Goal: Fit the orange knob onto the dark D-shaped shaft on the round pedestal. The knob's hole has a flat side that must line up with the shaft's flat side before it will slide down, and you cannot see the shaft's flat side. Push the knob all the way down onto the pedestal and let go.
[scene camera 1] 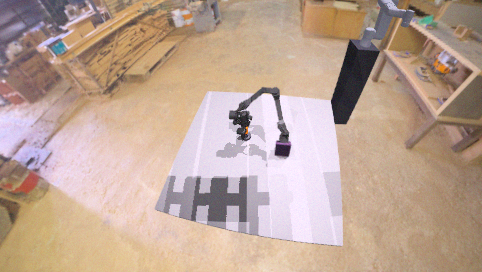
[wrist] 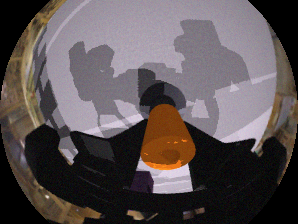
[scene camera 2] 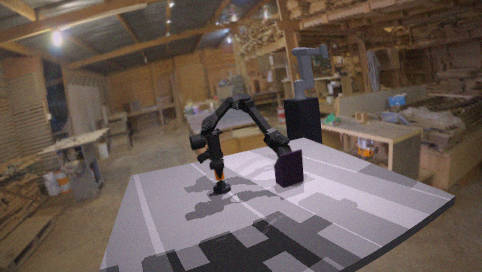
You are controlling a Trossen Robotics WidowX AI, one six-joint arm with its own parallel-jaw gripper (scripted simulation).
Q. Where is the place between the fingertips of the gripper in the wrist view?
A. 164,123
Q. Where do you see an orange knob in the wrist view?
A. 167,144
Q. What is the gripper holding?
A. An orange knob.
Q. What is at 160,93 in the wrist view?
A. A dark round pedestal.
